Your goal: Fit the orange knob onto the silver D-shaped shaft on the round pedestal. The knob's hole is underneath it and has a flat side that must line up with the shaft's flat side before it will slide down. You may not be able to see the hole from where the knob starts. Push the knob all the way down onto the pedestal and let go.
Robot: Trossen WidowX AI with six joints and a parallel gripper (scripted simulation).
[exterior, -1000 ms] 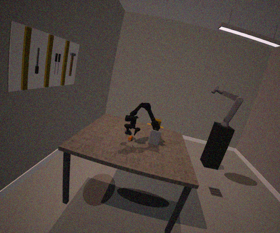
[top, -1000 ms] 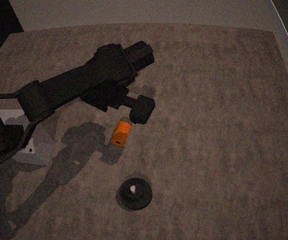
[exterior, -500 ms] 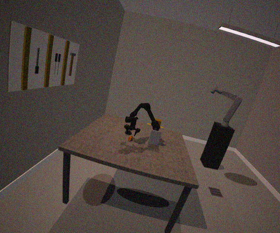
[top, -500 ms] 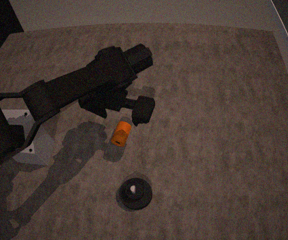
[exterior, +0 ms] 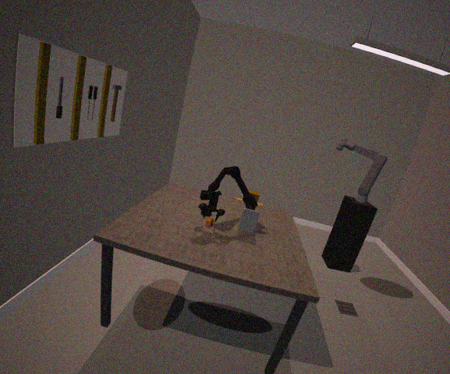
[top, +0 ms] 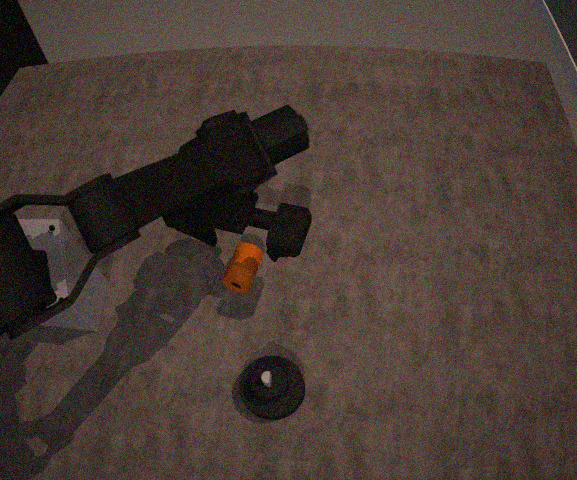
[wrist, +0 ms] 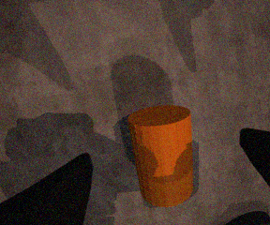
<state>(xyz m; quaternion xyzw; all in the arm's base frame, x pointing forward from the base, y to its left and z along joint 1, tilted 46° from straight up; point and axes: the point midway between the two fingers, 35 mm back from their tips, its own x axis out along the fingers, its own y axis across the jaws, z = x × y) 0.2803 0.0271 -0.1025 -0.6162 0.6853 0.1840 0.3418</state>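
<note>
Now: the orange knob 20 mm below my gripper tip. Round my gripper tip: D-shaft pedestal: 50 mm ahead, 190 mm to the right, 10 mm below.
</note>
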